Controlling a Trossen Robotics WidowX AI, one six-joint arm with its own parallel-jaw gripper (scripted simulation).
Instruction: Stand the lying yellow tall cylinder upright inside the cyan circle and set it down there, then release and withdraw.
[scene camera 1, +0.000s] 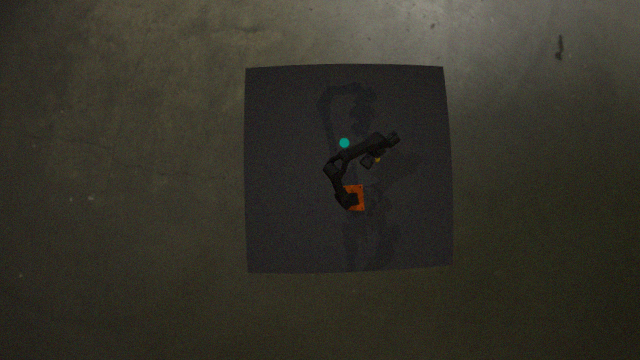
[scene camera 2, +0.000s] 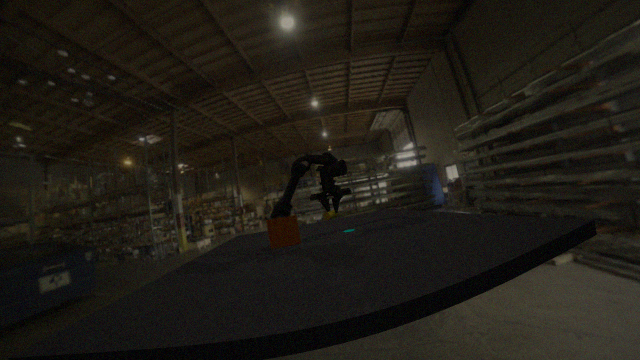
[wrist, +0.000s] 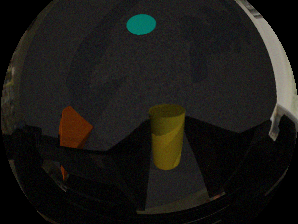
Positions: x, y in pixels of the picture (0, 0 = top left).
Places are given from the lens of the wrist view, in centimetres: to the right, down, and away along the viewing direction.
my gripper (wrist: 167, 122): 2, 1, 10
yellow cylinder (wrist: 167, 121): 1, 1, 8
